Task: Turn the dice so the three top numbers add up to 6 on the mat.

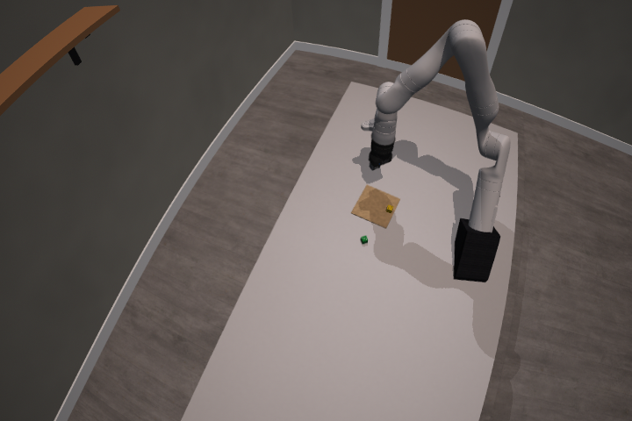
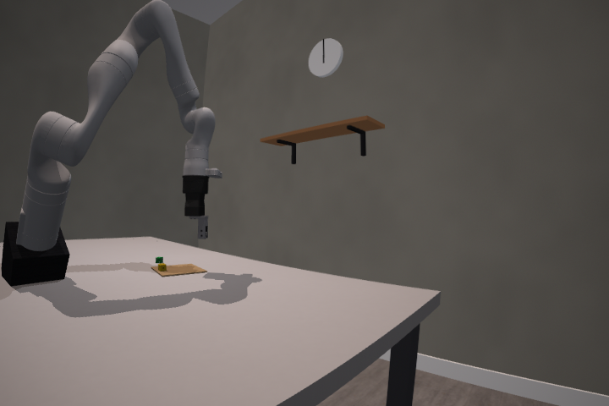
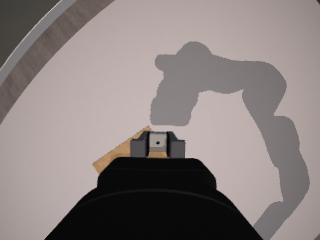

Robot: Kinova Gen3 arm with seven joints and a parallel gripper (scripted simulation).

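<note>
My gripper is now 120 mm above the tan mat, 90 mm to the right of it and 40 mm past it. From my hand the other things lie so: green die: 240 mm to the left, 110 mm below, 50 mm behind; yellow die: 110 mm below, 100 mm behind, 90 mm to the left; white die: 10 mm below.
</note>
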